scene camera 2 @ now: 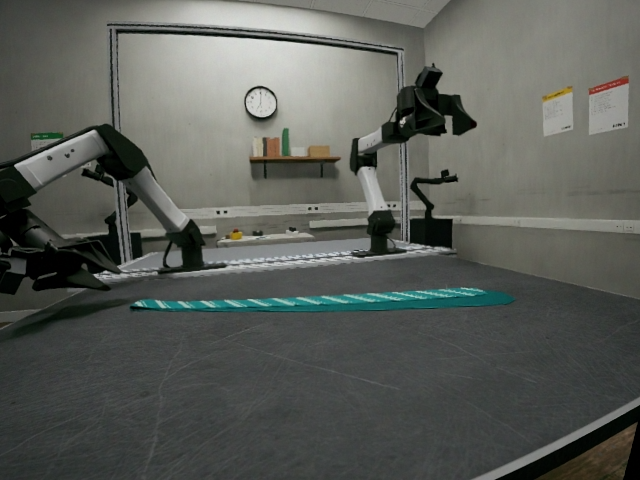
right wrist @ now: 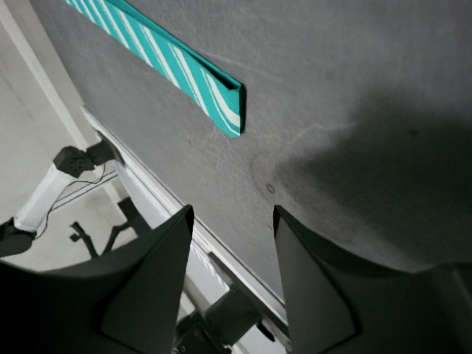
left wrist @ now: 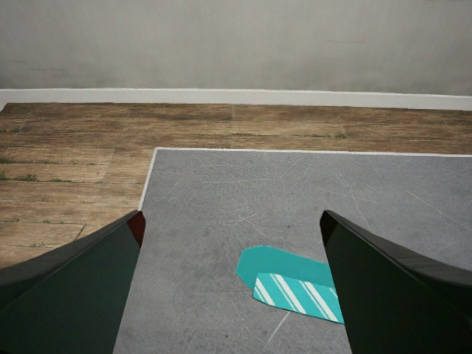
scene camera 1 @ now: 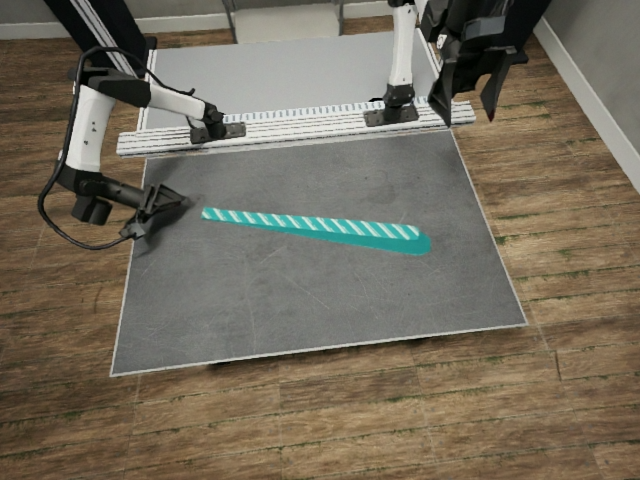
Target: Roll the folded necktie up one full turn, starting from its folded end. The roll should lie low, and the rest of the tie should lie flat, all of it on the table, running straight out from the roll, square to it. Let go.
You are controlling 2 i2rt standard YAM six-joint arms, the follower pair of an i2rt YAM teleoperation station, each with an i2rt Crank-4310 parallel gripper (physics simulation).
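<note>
The teal necktie (scene camera 1: 310, 223) (scene camera 2: 310, 302) (left wrist: 295, 295) (right wrist: 165, 55) lies flat on the table, its white-striped layer over a plain teal layer. Its folded, narrower end is at the left in both scene views and shows an edge with a small gap between layers in the right wrist view. No roll shows. My right gripper (scene camera 1: 187, 200) (scene camera 2: 114, 280) (right wrist: 233, 209) is open and empty, low over the table, a short way beyond the folded end and apart from it. My left gripper (scene camera 1: 469, 121) (scene camera 2: 459, 128) (left wrist: 232, 214) is open and empty, high above the table's back right corner.
The grey table (scene camera 1: 310, 320) (scene camera 2: 310, 387) (left wrist: 200, 200) (right wrist: 325, 60) has a pale edge. The white mounting rail (scene camera 1: 299, 128) runs along its back and carries both arm bases. A dark shadow lies under the right gripper.
</note>
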